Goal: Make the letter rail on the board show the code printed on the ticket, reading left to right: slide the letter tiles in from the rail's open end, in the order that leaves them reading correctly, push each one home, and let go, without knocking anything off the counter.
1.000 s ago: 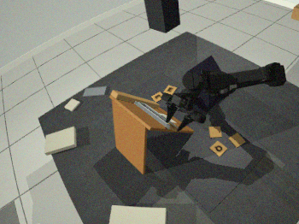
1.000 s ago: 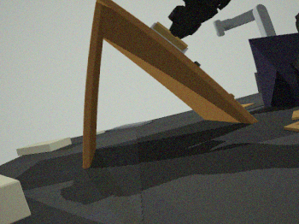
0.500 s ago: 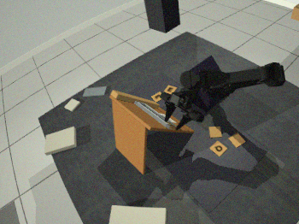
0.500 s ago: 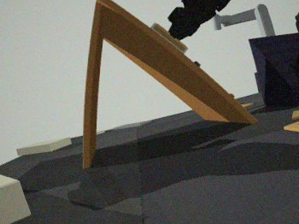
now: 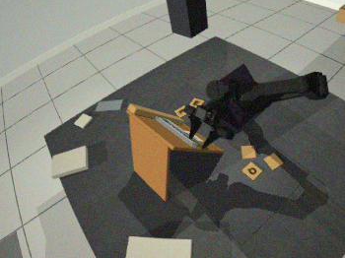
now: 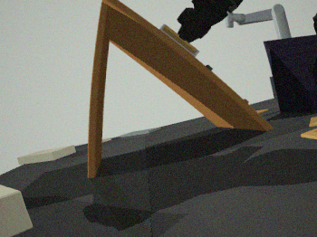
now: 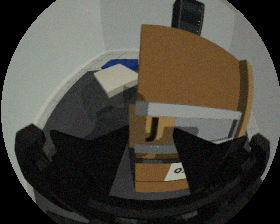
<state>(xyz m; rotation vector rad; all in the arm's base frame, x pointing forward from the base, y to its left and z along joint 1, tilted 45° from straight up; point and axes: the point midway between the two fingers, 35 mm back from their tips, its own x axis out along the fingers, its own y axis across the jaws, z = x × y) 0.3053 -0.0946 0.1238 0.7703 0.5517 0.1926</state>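
My gripper tip is now 60 mm past the white ticket, 80 mm to the left of it and 80 mm above it. Round my gripper tip: cream block 370 mm ahead, 470 mm to the right, 160 mm below; then small cream card 180 mm ahead, 660 mm to the right, 170 mm below; then grey card 20 mm ahead, 630 mm to the right, 170 mm below.
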